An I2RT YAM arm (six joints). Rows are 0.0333 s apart.
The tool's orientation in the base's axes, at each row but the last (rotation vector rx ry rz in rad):
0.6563, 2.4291, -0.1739
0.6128, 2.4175, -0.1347
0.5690, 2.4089, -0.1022
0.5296, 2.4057, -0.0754
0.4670, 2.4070, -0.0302
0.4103, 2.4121, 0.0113
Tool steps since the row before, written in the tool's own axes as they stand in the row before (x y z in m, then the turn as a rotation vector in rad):
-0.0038, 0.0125, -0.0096, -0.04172, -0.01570, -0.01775
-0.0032, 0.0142, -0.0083, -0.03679, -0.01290, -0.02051
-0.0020, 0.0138, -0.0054, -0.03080, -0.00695, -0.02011
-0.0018, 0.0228, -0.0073, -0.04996, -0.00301, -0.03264
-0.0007, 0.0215, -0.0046, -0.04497, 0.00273, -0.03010
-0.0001, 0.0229, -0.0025, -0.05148, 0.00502, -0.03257
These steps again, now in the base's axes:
0.0038, 0.0119, 0.0104, 0.01173, -0.02611, 0.03850
0.0041, 0.0133, 0.0093, 0.00807, -0.02102, 0.03786
0.0041, 0.0129, 0.0064, 0.00668, -0.01350, 0.03427
0.0058, 0.0216, 0.0087, 0.01407, -0.01432, 0.05628
0.0049, 0.0205, 0.0061, 0.01406, -0.00770, 0.05176
0.0051, 0.0220, 0.0046, 0.01784, -0.00720, 0.05802

